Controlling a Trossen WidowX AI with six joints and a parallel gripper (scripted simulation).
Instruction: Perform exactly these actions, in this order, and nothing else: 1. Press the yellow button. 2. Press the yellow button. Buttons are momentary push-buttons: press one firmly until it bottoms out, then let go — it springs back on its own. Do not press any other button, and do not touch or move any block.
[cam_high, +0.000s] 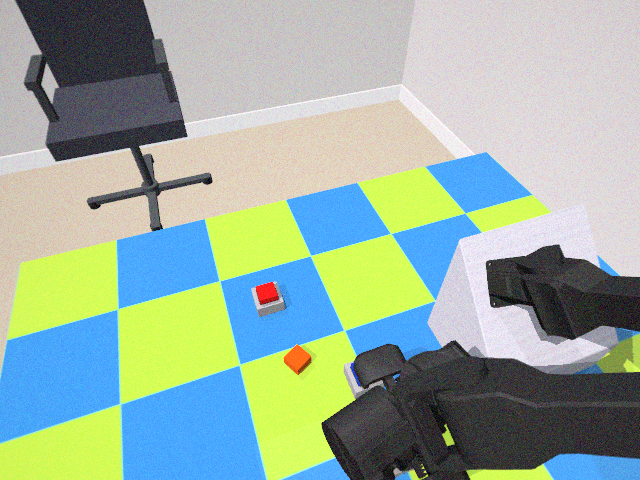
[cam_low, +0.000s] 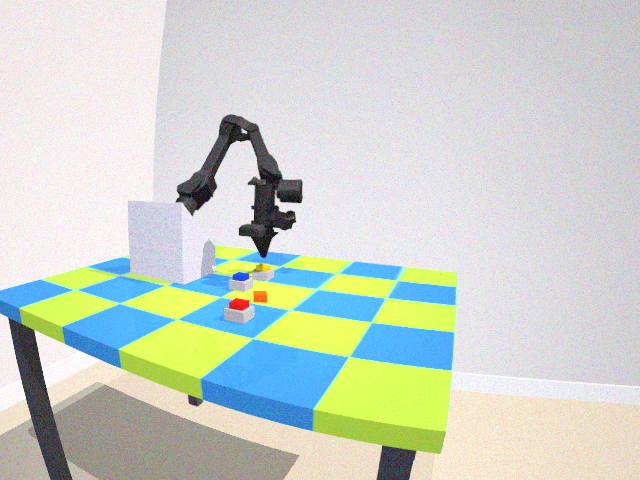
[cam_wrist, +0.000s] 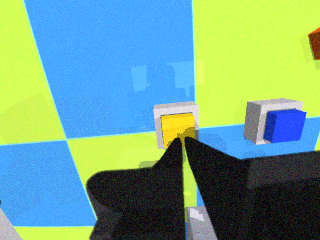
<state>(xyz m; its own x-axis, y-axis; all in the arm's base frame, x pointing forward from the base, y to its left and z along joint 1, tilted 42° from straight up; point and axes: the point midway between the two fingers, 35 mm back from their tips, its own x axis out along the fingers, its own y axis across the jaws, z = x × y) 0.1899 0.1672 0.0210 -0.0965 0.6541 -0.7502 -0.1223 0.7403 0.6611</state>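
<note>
Right now my gripper tip is 3 cm above the yellow button. From my gripper tip the other things lie so: red button: 13 cm ahead, 29 cm to the right, 3 cm below; blue button: 1 cm ahead, 12 cm to the right, 3 cm below; orange block: 10 cm ahead, 17 cm to the right, 5 cm below.
</note>
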